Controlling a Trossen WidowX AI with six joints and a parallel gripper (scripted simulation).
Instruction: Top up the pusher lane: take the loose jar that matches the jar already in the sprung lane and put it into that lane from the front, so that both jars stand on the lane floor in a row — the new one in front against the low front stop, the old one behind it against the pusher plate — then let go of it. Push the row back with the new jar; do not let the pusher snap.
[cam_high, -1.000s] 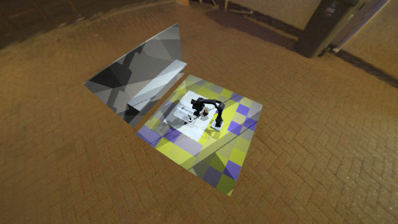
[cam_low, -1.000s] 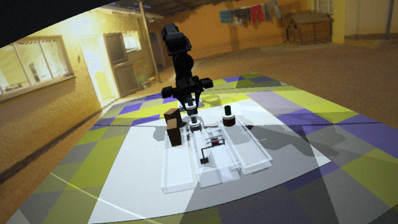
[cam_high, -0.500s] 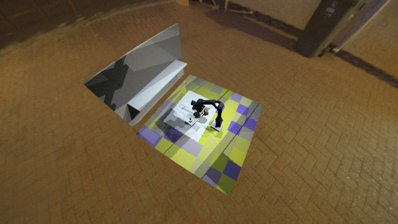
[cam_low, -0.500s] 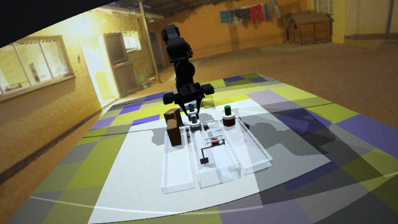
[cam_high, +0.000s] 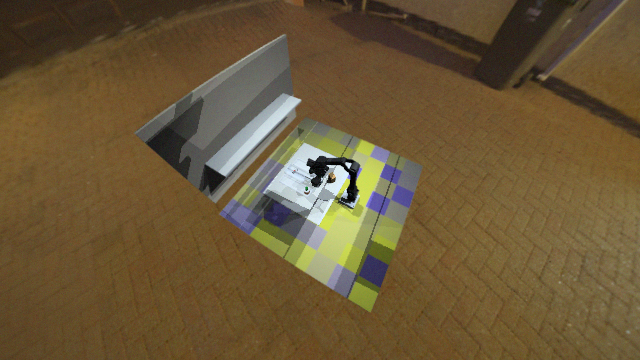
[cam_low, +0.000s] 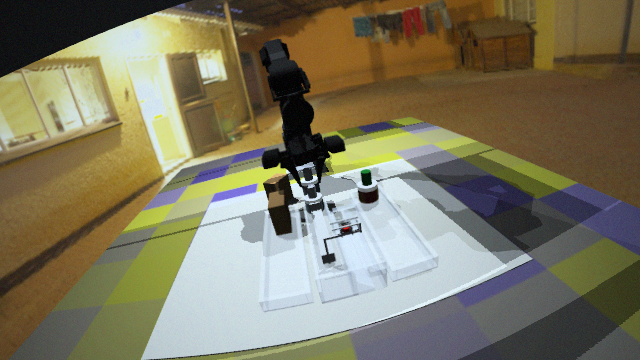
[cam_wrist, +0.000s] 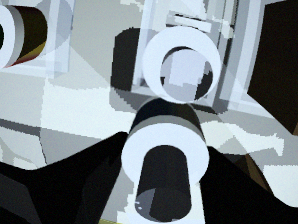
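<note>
Now: the tan box 90 mm to the right of my gripper tip, 50 mm ahead of it and 20 mm below it. The rest, counted from my gripper tip: pusher mechanism 150 mm ahead, 10 mm below.
</note>
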